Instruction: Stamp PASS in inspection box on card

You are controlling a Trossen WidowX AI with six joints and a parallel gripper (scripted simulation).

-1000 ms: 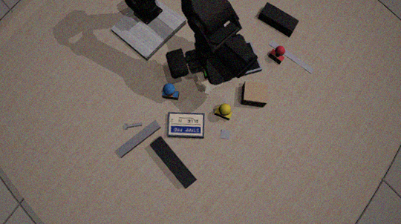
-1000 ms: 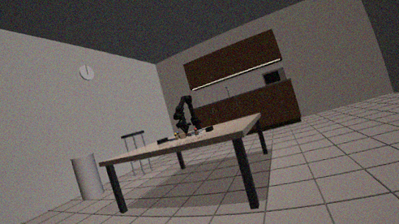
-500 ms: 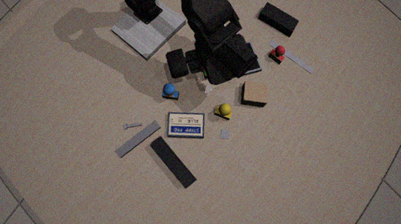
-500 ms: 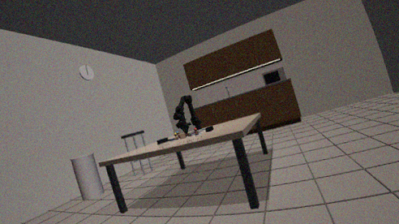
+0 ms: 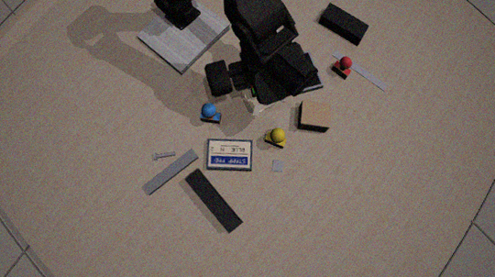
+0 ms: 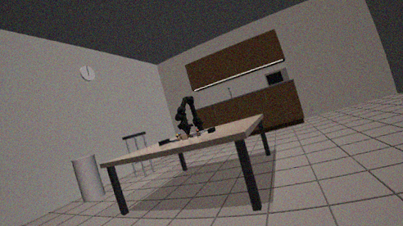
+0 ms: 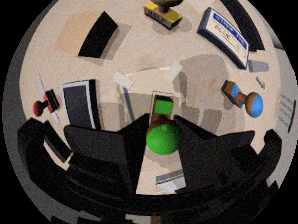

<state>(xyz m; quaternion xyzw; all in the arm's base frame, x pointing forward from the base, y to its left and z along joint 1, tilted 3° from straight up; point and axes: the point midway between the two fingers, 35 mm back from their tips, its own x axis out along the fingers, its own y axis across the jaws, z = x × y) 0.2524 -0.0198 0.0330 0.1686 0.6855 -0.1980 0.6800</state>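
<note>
Now: the white lined card 30 mm below my gripper tip and 10 mm to the left of it. Also, from my gripper tip: black ink pad: 100 mm to the left, 50 mm ahead, 20 mm below; then green-knobbed stamp: right at my gripper tip; then blue stamp: 110 mm to the right, 20 mm behind.
</note>
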